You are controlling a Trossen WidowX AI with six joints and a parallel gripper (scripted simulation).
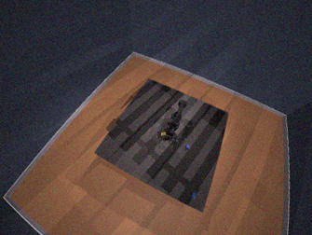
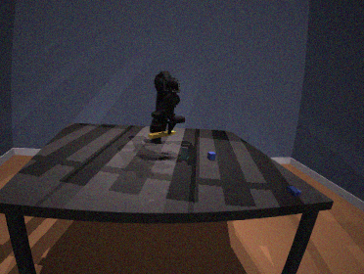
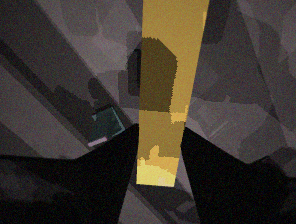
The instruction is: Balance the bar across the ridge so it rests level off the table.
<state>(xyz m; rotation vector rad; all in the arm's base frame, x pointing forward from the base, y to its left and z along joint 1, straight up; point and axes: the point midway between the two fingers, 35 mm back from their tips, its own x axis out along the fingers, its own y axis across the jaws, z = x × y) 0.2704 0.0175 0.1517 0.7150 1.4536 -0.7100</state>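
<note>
Now: gripper tip 20 mm to the left of the yellow bar and 20 mm short of it. Round my gripper tip: blue cube: 240 mm to the left, 100 mm below, 30 mm ahead.
</note>
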